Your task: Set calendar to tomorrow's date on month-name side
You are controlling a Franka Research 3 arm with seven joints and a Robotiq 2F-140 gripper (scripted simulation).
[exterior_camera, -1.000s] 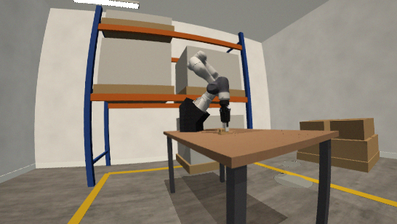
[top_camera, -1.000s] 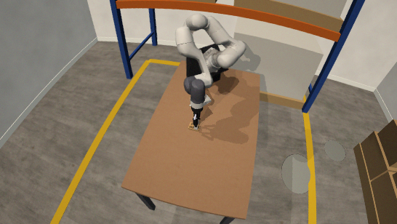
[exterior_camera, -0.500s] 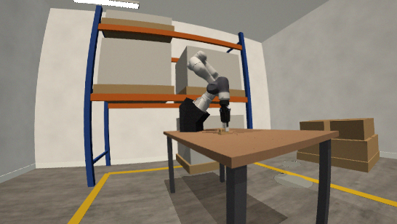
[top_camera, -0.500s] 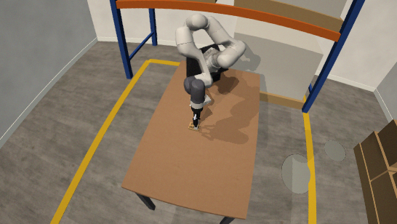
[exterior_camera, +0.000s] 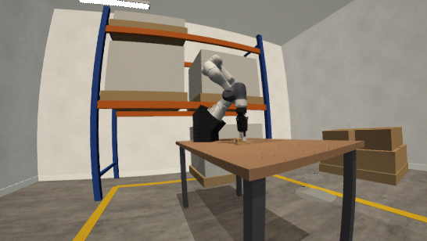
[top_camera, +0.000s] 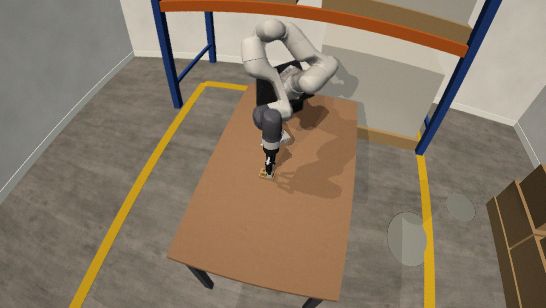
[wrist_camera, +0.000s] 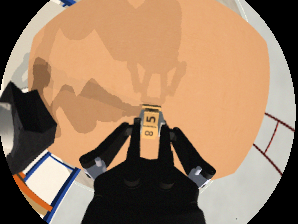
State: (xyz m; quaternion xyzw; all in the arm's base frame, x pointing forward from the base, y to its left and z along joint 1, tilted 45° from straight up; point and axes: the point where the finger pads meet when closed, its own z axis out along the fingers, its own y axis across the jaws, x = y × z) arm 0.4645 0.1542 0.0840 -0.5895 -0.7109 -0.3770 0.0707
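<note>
Now: hand 20 mm to the left of the wooden tray and 40 mm above it.
</note>
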